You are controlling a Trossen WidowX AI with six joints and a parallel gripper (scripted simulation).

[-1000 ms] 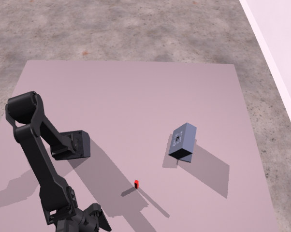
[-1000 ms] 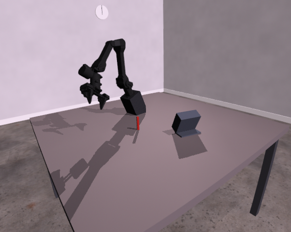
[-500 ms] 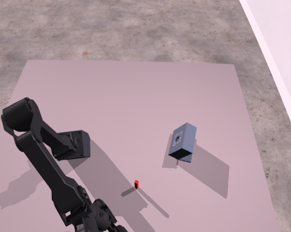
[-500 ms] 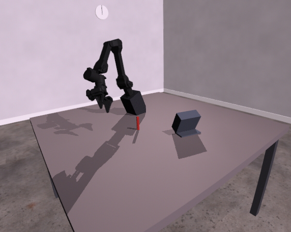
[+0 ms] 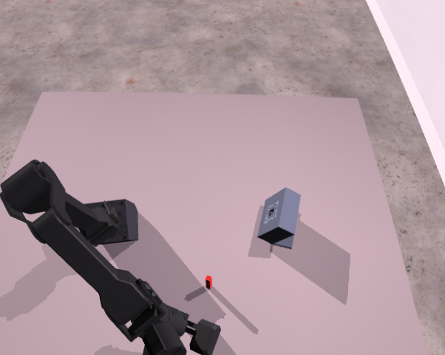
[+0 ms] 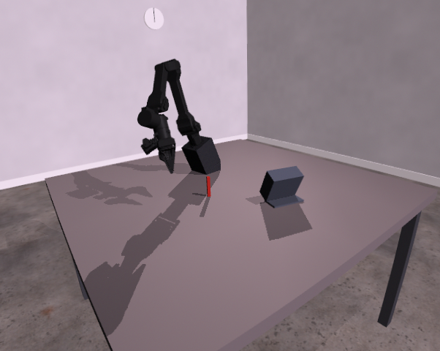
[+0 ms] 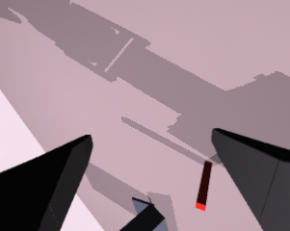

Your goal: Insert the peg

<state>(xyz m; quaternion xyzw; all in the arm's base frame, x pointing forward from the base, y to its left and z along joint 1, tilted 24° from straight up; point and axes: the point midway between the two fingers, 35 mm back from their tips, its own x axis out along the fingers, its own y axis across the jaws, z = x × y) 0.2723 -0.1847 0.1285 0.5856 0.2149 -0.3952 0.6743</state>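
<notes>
Now: hand 140 mm to the right of the red peg, 120 mm above it and 10 mm short of it. Also, from my hand: thin flat foot plate: 370 mm to the left, 200 mm ahead, 160 mm below.
</notes>
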